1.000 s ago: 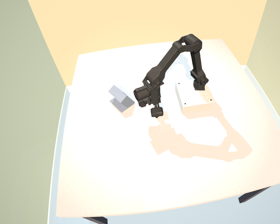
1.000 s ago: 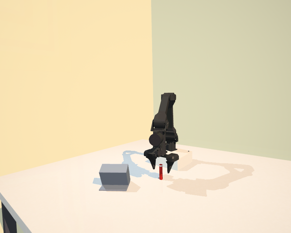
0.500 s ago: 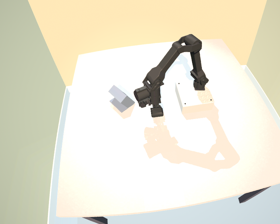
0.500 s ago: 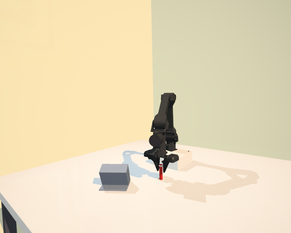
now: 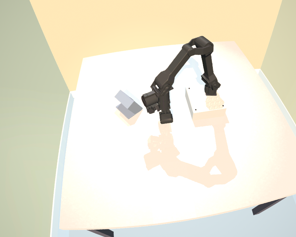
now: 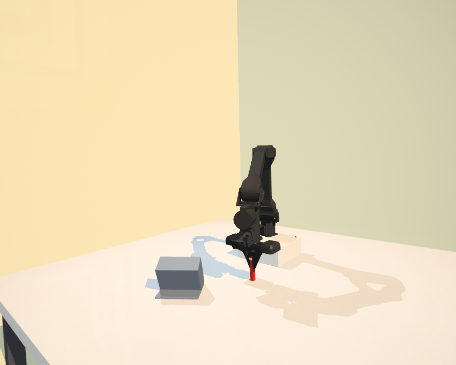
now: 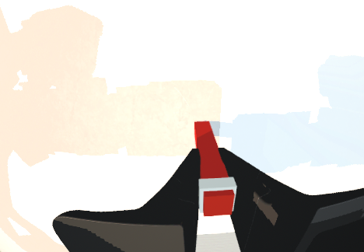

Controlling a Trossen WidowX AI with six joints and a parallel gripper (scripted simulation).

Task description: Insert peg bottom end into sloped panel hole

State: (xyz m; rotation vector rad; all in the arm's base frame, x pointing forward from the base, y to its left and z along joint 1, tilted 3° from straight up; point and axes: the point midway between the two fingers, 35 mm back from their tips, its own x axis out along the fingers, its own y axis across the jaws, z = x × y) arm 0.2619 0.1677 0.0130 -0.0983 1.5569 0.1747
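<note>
The grey sloped panel is 210 mm ahead of my gripper tip and 100 mm to the right of it. From my gripper tip the other things lie so: red square peg (20 mm above).
</note>
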